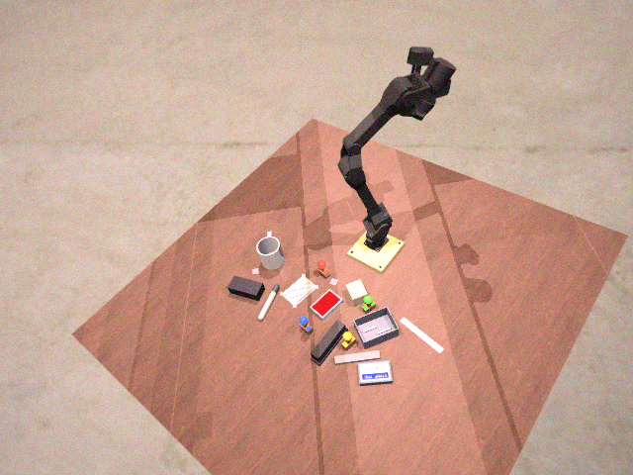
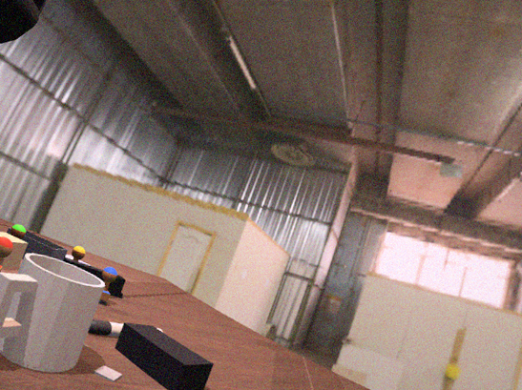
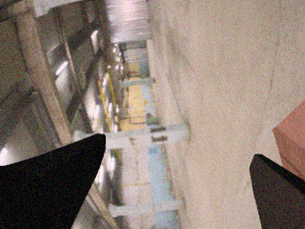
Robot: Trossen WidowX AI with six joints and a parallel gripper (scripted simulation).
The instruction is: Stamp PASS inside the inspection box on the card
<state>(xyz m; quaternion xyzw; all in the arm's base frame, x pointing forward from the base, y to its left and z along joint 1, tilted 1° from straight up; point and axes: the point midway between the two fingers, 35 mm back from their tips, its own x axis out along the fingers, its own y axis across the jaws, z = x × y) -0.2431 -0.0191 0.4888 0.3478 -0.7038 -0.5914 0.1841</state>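
The green-knobbed stamp is 480 mm ahead of my gripper tip, 180 mm to the left of it and 480 mm below it. Also, from my gripper tip: red-knobbed stamp 460 mm ahead, 20 mm to the right, 480 mm below; then white mug 510 mm ahead, 210 mm to the right, 470 mm below; then tan cube 460 mm ahead, 130 mm to the left, 480 mm below.
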